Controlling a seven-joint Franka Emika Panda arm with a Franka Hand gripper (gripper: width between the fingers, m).
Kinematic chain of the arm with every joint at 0, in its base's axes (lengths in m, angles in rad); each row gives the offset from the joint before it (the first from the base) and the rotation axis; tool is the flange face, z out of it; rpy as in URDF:
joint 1: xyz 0 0 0.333 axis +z
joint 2: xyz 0 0 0 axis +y
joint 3: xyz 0 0 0.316 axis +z
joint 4: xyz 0.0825 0 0 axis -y
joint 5: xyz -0.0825 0 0.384 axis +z
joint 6: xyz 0 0 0 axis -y
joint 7: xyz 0.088 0 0 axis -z
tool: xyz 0 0 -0.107 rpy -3.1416 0 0
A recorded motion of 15 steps. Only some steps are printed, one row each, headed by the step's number.
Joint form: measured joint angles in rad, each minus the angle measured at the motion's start. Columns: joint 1, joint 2, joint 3, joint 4, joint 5, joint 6, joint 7.
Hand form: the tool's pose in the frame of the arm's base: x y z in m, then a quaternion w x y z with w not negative. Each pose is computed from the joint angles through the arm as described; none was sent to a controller.
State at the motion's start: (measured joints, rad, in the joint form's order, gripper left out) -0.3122 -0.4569 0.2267 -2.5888 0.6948 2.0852 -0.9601
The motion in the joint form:
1: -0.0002 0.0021 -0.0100 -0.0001 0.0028 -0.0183 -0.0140
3: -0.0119 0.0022 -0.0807 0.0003 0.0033 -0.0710 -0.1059
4: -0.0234 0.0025 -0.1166 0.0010 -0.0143 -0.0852 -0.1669
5: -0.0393 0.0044 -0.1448 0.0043 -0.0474 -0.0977 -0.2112
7: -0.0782 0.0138 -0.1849 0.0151 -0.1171 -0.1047 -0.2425
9: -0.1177 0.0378 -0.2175 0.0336 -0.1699 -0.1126 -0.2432
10: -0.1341 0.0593 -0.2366 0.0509 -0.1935 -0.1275 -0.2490
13: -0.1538 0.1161 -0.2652 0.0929 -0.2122 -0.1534 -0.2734
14: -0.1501 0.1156 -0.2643 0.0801 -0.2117 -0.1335 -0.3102
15: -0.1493 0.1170 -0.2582 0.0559 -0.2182 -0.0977 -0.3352
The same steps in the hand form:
1: 0.3940 -0.0052 0.4083 0.22754 -0.93884 -0.23584 -0.10579
3: 0.3874 -0.0320 0.4087 0.24865 -0.92890 -0.24883 -0.11573
4: 0.3837 -0.0494 0.4089 0.24794 -0.92414 -0.26296 -0.12384
5: 0.3799 -0.0665 0.4090 0.24148 -0.92229 -0.27461 -0.12511
7: 0.3734 -0.0993 0.4088 0.22317 -0.92787 -0.27347 -0.12031
9: 0.3684 -0.1297 0.4065 0.21383 -0.93634 -0.25525 -0.11135
10: 0.3668 -0.1447 0.4045 0.21497 -0.93857 -0.24886 -0.10459
13: 0.3695 -0.1674 0.3984 0.22470 -0.93855 -0.24353 -0.09660
14: 0.3688 -0.1661 0.3941 0.21920 -0.93501 -0.25972 -0.10122
15: 0.3667 -0.1644 0.3848 0.20982 -0.93418 -0.27045 -0.10068

